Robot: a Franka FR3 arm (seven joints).
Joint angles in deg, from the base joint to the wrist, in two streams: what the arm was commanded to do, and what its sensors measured. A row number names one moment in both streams.
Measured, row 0: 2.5, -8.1, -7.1, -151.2, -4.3, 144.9, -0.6
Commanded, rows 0 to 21: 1.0, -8.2, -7.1, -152.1, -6.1, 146.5, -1.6; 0.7, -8.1, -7.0, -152.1, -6.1, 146.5, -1.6; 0.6, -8.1, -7.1, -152.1, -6.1, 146.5, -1.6; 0.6, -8.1, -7.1, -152.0, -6.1, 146.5, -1.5; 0.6, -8.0, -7.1, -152.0, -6.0, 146.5, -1.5; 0.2, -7.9, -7.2, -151.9, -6.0, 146.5, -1.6; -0.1, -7.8, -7.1, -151.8, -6.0, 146.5, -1.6; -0.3, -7.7, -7.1, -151.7, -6.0, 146.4, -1.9; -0.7, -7.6, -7.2, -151.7, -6.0, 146.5, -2.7; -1.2, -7.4, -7.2, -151.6, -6.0, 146.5, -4.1; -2.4, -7.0, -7.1, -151.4, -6.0, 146.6, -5.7; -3.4, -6.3, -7.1, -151.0, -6.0, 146.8, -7.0; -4.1, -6.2, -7.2, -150.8, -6.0, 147.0, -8.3; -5.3, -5.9, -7.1, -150.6, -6.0, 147.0, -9.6; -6.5, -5.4, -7.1, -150.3, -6.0, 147.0, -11.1; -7.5, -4.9, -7.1, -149.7, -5.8, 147.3, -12.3; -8.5, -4.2, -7.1, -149.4, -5.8, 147.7, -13.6; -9.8, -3.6, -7.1, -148.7, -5.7, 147.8, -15.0; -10.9, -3.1, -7.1, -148.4, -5.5, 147.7, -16.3; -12.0, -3.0, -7.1, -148.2, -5.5, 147.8, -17.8; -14.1, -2.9, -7.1, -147.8, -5.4, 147.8, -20.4; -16.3, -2.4, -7.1, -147.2, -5.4, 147.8, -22.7
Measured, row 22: -10.9, -6.0, -7.4, -148.5, -5.0, 146.6, -17.4
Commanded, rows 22 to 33: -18.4, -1.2, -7.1, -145.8, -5.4, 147.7, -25.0; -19.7, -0.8, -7.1, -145.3, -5.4, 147.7, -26.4; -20.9, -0.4, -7.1, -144.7, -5.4, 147.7, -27.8; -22.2, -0.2, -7.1, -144.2, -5.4, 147.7, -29.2; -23.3, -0.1, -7.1, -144.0, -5.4, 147.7, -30.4; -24.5, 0.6, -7.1, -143.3, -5.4, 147.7, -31.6; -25.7, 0.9, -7.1, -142.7, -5.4, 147.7, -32.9; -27.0, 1.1, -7.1, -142.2, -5.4, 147.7, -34.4; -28.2, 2.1, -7.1, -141.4, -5.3, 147.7, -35.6; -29.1, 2.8, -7.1, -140.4, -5.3, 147.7, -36.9; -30.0, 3.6, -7.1, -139.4, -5.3, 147.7, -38.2; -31.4, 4.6, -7.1, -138.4, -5.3, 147.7, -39.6
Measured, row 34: -27.5, -0.2, -7.6, -141.8, -5.0, 147.0, -35.7
